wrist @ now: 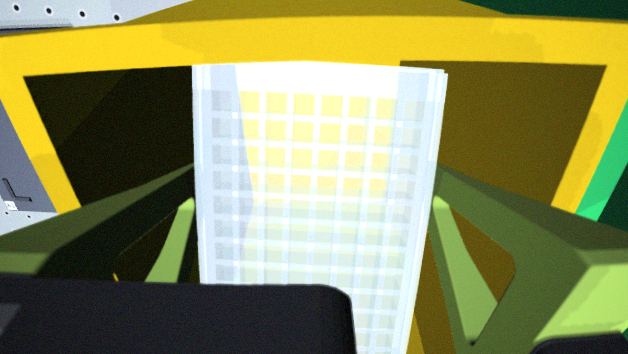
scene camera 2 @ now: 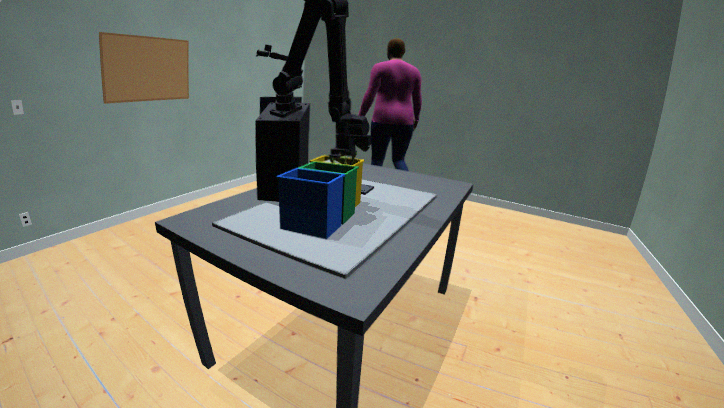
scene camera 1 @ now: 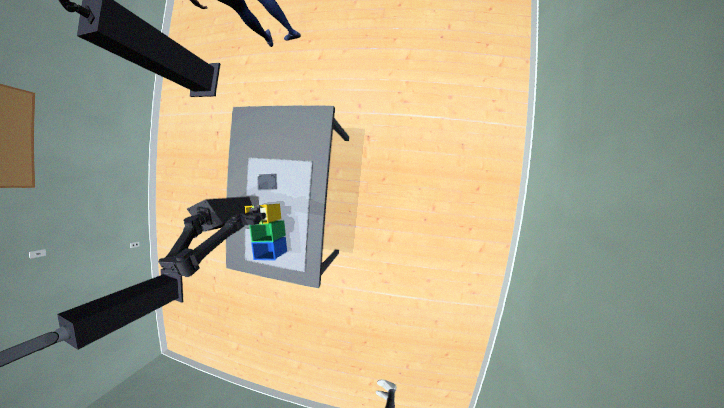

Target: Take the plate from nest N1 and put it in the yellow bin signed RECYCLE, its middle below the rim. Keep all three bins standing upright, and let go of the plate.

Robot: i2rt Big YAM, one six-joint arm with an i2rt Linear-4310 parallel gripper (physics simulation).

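Frame: origin at the arm's base, x ahead, y left, z up, level; centimetres.
Seen in the pictures: gripper, fingertip midpoint: (wrist: 313,176); arm's base, origin of the base link: (scene camera 2: 286,110) (scene camera 1: 205,215).
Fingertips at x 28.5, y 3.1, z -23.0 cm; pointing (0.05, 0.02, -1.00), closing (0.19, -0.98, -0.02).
Pixels of each thing's top centre, then the offset from my fingertips to it. "pt": a spot on its surface instead. Level surfaces: height alone.
- yellow bin, middle of its top: (wrist: 316,329) (scene camera 2: 337,160) (scene camera 1: 256,214) dx -2.7, dy -0.7, dz +4.7 cm
- green bin, middle of its top: (scene camera 2: 328,167) (scene camera 1: 261,233) dx +2.1, dy -12.9, dz +4.7 cm
- blue bin, middle of its top: (scene camera 2: 311,175) (scene camera 1: 263,251) dx +4.5, dy -25.7, dz +4.7 cm
- dark grey pad, surface spot: (scene camera 2: 368,189) pt dx -0.6, dy +22.7, dz -12.2 cm
- pale board, its level: dz -13.3 cm
My gripper (wrist: 313,176) (scene camera 2: 344,158) is shut on the clear, gridded plate (wrist: 320,170), with one green finger on each long side. They are at the mouth of the yellow bin (scene camera 1: 273,212) (scene camera 2: 359,187) (wrist: 300,41). In the wrist view the plate's far end meets the inner edge of the bin's rim, with dark openings on both sides. In scene camera 2 the fingertips are around rim height. The plate's depth against the rim is hard to tell. The yellow bin stands upright; its RECYCLE sign does not show.
The green bin (scene camera 1: 279,231) (scene camera 2: 349,200) stands upright beside the yellow one, and the blue bin (scene camera 1: 280,248) (scene camera 2: 303,207) upright beyond it. A dark grey pad (scene camera 1: 267,181) (scene camera 2: 368,189) lies on the pale board (scene camera 1: 296,177) (scene camera 2: 324,258). A person (scene camera 2: 396,91) stands behind the table.
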